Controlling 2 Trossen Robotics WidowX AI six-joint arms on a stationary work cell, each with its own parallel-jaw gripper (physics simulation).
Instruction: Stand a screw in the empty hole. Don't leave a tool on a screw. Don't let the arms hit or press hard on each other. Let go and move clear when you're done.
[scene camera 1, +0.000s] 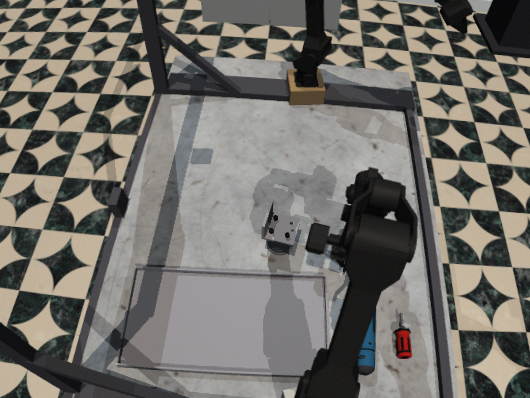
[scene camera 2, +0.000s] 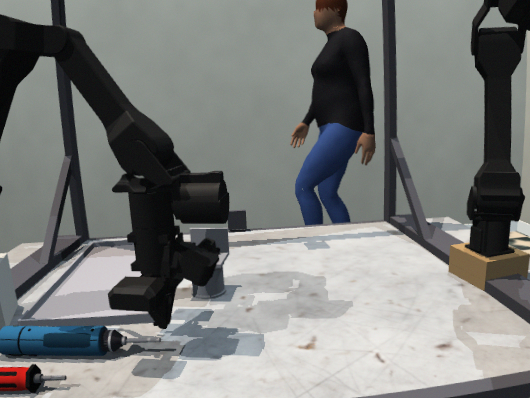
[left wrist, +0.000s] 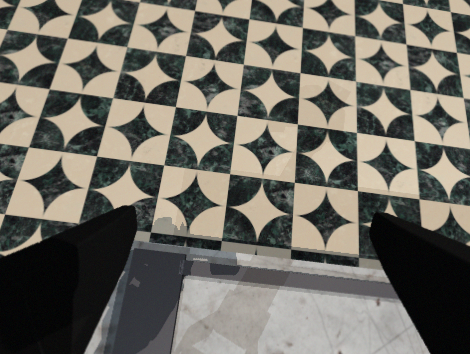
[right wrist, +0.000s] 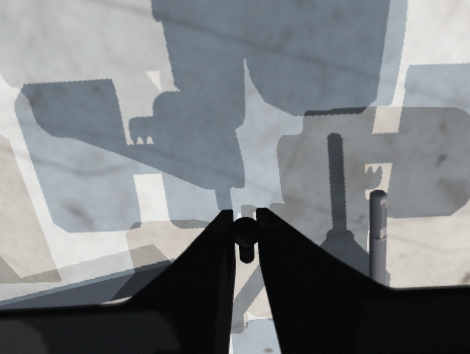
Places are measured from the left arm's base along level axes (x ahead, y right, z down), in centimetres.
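Where they show: left gripper, between the fingertips: (scene camera 1: 459, 22) (left wrist: 254, 220); right gripper, between the fingertips: (scene camera 1: 344, 266) (scene camera 2: 164, 326) (right wrist: 244, 219); left arm's base, origin of its link: (scene camera 1: 305, 79) (scene camera 2: 489, 249).
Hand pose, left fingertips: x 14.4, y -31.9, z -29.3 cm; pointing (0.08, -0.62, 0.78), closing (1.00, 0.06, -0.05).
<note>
Things, the pixels of their top centre, and the offset from my left fingertips.
- empty hole, centre of its top: (scene camera 1: 291, 224) dx +34.8, dy +41.6, dz +28.6 cm
- small black screw, centre of its top: (right wrist: 247, 253) dx +44.2, dy +30.5, dz +32.1 cm
- blue power driver, centre of its top: (scene camera 2: 73, 327) (scene camera 1: 368, 313) dx +55.7, dy +27.8, dz +30.5 cm
- red screwdriver, centre of its top: (scene camera 2: 25, 368) (scene camera 1: 404, 332) dx +60.2, dy +20.6, dz +31.7 cm
- shallow tray, centre of its top: (scene camera 1: 225, 319) (scene camera 2: 115, 269) dx +54.0, dy +56.7, dz +33.0 cm
A grey fixture (scene camera 1: 281, 229) (scene camera 2: 210, 284) with an upright back plate stands mid-table. In scene camera 1, black screws (scene camera 1: 275, 218) (scene camera 1: 271, 231) (scene camera 1: 287, 235) stand in three places on its top, and the empty hole (scene camera 1: 291, 223) is at the upper right. My right gripper (scene camera 2: 161, 321) (right wrist: 244, 219) is shut on a small black screw (right wrist: 245, 232), above the table beside the fixture; the arm hides the fingertips in scene camera 1. My left gripper (left wrist: 254, 220) is open and empty, high over the table's far edge, away from the fixture.
A blue power driver (scene camera 1: 368, 342) (scene camera 2: 55, 340) lies near the right arm, its shaft (right wrist: 378, 235) close by in the right wrist view. A red screwdriver (scene camera 1: 403, 343) (scene camera 2: 15, 378) lies beside it. A shallow tray (scene camera 1: 210, 320) (scene camera 2: 100, 270) lies beyond the driver. Frame posts border the table.
</note>
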